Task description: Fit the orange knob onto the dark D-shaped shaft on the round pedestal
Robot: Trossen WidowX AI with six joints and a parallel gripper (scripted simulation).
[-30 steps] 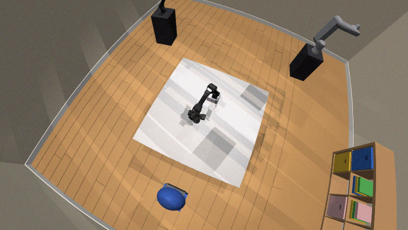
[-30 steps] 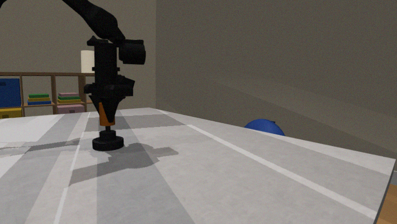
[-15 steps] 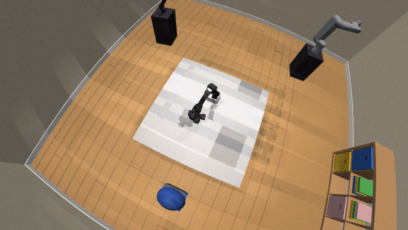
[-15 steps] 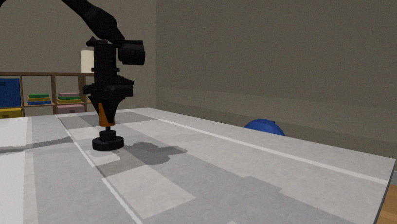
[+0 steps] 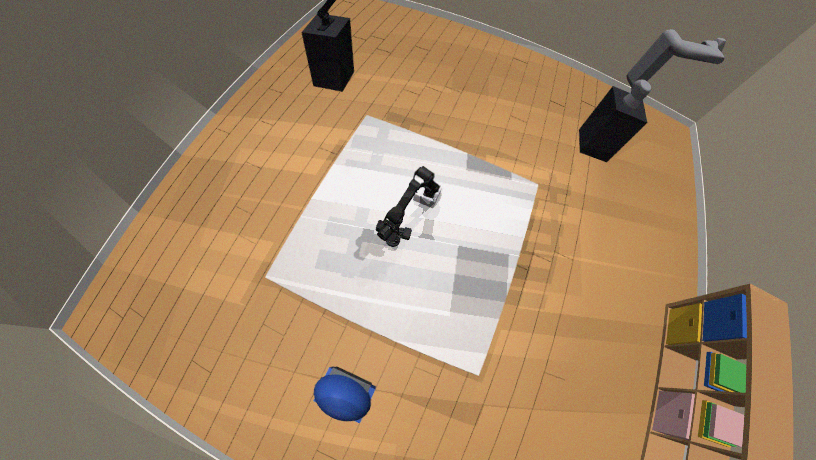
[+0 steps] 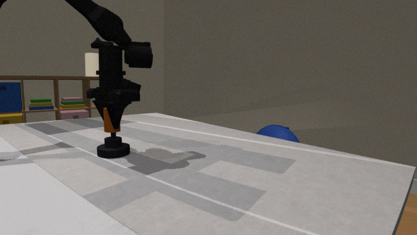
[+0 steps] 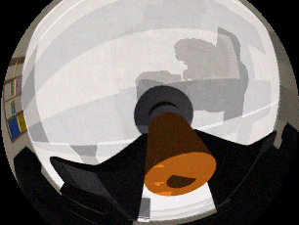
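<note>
My gripper tip is 2 cm below the orange knob. From my gripper tip the other things lie so: dark pedestal: 4 cm below.
</note>
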